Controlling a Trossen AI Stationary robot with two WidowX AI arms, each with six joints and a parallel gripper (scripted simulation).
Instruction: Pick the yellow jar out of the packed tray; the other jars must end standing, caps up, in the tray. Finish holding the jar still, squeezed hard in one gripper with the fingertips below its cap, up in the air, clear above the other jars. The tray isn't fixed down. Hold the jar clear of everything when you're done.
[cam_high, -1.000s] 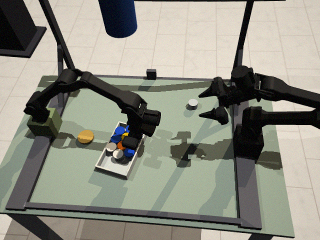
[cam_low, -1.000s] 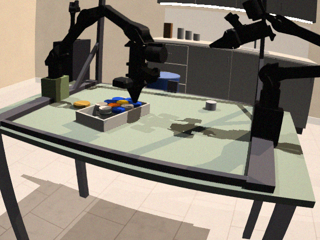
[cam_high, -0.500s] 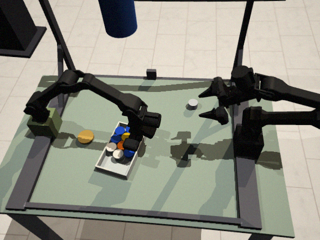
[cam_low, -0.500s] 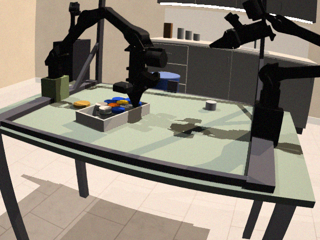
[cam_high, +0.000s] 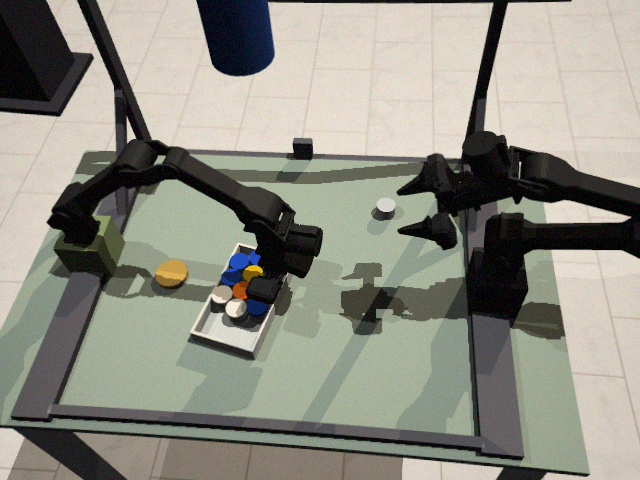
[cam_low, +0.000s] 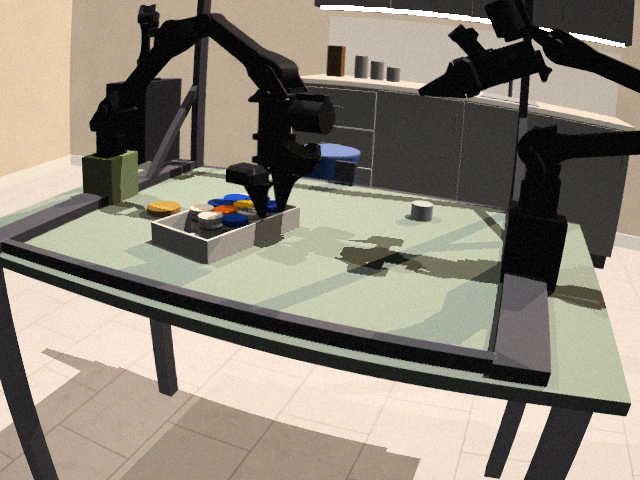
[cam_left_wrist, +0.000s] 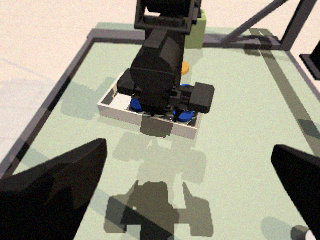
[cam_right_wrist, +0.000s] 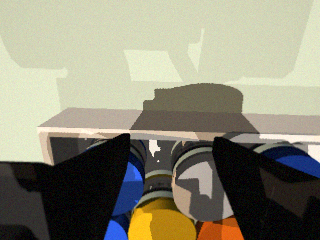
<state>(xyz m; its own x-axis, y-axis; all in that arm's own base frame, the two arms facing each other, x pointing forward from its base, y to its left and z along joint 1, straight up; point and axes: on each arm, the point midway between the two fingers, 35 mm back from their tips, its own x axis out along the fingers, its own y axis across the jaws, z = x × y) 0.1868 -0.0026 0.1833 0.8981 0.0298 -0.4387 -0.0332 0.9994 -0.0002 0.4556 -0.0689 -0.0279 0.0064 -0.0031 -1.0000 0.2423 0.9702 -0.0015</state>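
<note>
Right now the yellow jar is 60 mm to the right of my right hand, 50 mm below it and 20 mm behind it. From my right hand the other things lie so: blue jar 50 mm below, 40 mm behind, 20 mm to the right; flat orange disc 270 mm to the right, 70 mm below, 20 mm behind; orange jar 80 mm to the right, 50 mm below, 30 mm ahead.
</note>
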